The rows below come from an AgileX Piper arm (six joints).
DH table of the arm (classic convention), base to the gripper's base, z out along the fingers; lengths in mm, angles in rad. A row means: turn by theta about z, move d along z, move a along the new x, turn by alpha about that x. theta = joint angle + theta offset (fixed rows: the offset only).
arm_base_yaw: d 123; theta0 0; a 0; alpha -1.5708
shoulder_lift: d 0; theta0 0.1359; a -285; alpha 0
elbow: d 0; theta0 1.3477; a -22; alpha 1.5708
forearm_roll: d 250.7; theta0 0; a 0; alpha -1.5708
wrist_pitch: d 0; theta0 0; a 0; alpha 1.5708
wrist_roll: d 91; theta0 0; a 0; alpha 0
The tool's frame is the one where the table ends.
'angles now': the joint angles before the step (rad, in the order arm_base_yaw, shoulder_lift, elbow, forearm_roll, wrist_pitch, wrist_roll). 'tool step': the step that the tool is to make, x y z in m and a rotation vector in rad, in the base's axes. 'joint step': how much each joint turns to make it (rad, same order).
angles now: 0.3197, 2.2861, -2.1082, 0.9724, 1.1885, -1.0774
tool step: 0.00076, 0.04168, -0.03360, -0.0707, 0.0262, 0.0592
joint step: 0.0839, 0.1274, -0.1292, -0.0779, 0.0067, 0.0634
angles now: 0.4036, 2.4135, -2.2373, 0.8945, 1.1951, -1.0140
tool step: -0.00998, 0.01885, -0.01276, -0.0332, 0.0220, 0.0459
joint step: 0.0433, 0.0234, -0.0041, -0.0255, 0.0095, 0.0116
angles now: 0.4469, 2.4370, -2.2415, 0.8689, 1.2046, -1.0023
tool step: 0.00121, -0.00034, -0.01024, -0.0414, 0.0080, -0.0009
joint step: 0.0024, 0.0164, -0.0025, -0.0383, 0.0020, 0.0142
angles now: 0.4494, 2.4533, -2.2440, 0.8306, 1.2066, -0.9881
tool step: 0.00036, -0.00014, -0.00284, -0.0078, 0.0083, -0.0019
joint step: -0.0001, 0.0057, -0.0018, -0.0057, 0.0031, 0.0071
